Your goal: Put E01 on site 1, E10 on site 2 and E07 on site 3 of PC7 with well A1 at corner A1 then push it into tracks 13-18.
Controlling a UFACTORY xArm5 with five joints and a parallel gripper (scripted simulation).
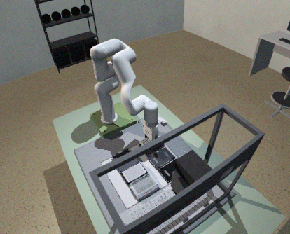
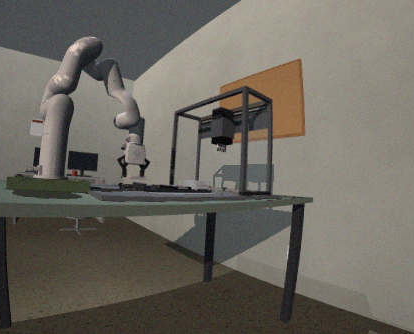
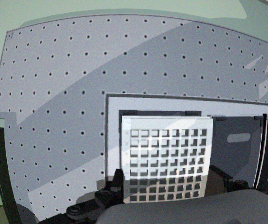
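Now: the plate carrier PC7 21 cm to the right of my hand, 8 cm ahead of it and 4 cm below it. Round my hand: 96-well plate E01: 1 cm below; then nest S3: 22 cm ahead, 5 cm below, 4 cm to the right; then nest S2: 11 cm ahead, 5 cm below, 2 cm to the right.
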